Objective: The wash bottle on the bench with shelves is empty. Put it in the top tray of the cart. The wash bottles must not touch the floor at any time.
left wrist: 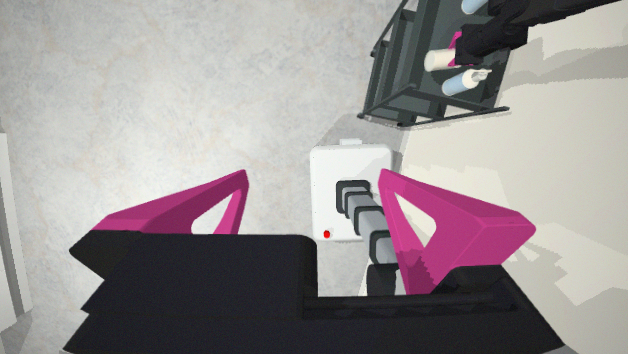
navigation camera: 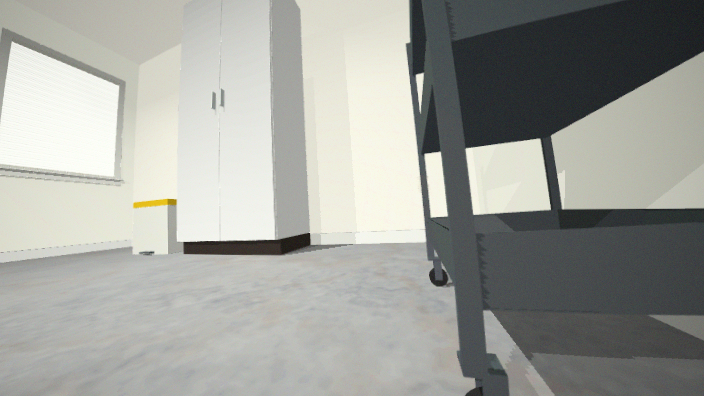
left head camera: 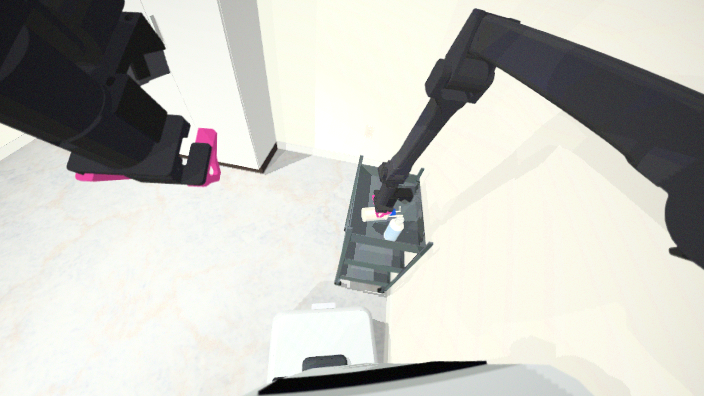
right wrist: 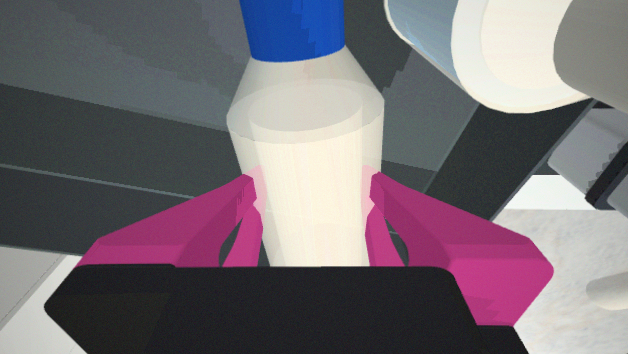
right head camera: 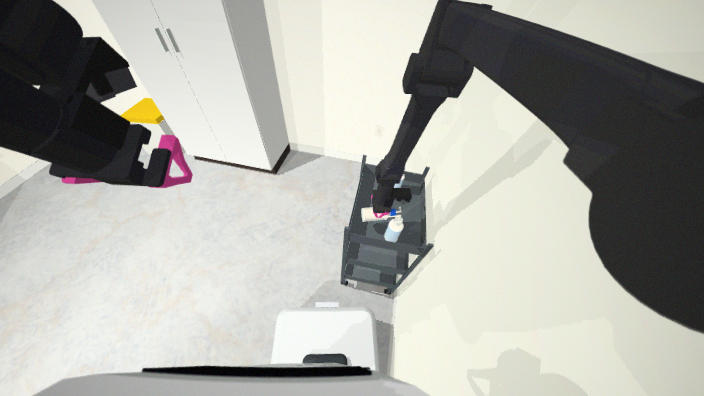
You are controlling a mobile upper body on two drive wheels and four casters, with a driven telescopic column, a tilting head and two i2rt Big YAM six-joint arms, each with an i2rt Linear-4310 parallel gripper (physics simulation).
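Places are measured from the left arm's base along level axes (x right, y ahead, z up), in centimetres.
Pixels of known places: left gripper, fingertip midpoint: (left wrist: 313,176) (left head camera: 184,174) (right head camera: 161,176); right gripper, fingertip midpoint: (left wrist: 448,58) (left head camera: 377,213) (right wrist: 313,176) (right head camera: 377,213).
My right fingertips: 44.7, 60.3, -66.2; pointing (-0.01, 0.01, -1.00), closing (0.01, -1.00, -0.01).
For each thing: its top centre in the pictures, then the offset to it from my right fingertips, as dx, dy, dz.
- empty wash bottle at its top centre: (right wrist: 310,220) (right head camera: 384,206) (left head camera: 385,206) (left wrist: 466,51) +2.2, +0.1, +5.0
- wash bottle with light blue contents, top centre: (right head camera: 398,215) (left head camera: 400,214) (left wrist: 488,70) +5.9, -6.6, +9.1
- light blue bottle at its top centre: (right head camera: 401,163) +12.4, +22.6, +9.1
The empty wash bottle (left head camera: 369,214) (right head camera: 369,214) (left wrist: 437,60) (right wrist: 315,210), clear with a blue cap, is tilted over the top tray of the dark grey cart (left head camera: 353,200) (right head camera: 356,200) (navigation camera: 457,165). I cannot tell whether it touches the tray. My right gripper (right wrist: 313,176) is shut on its body. A wash bottle with light blue contents (left head camera: 394,229) (right head camera: 394,231) (left wrist: 456,84) (right wrist: 425,30) stands in the tray close beside it. Another light blue bottle (right head camera: 400,181) (left wrist: 472,5) is partly hidden behind my right arm. My left gripper (left wrist: 313,176) is open and empty, away from the cart. The bench does not show.
A tall white cabinet (left head camera: 245,75) (right head camera: 255,75) (navigation camera: 245,125) stands beyond the cart to the left. A white bin with a yellow lid (right head camera: 145,111) (navigation camera: 155,202) is beside it. The wall runs close along the cart's right side. My white base (left head camera: 322,330) (right head camera: 325,332) (left wrist: 325,165) is near the cart's near end.
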